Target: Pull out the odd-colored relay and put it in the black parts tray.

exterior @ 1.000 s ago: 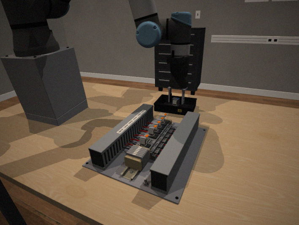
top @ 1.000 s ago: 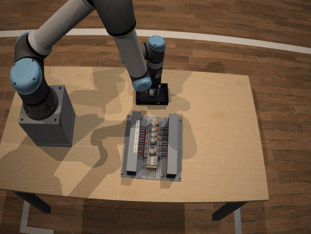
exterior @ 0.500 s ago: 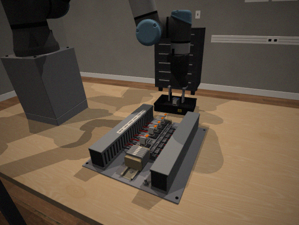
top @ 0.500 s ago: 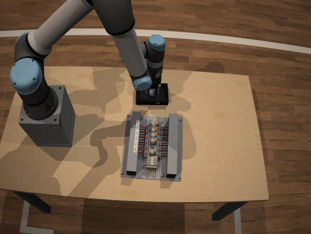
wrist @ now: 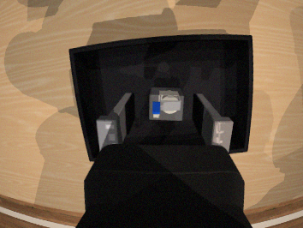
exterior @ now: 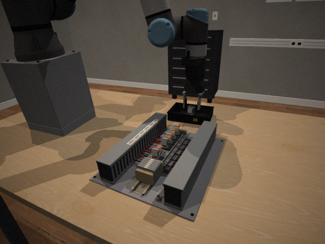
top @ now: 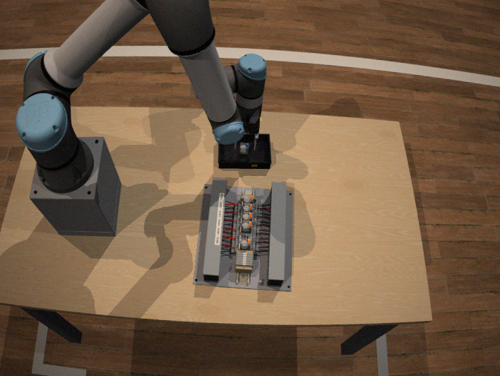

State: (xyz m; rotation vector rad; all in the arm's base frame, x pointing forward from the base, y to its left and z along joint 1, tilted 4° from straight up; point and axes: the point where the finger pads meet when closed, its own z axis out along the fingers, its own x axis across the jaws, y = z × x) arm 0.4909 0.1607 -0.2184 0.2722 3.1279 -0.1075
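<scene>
My hand is 4 cm above the black parts tray.
</scene>
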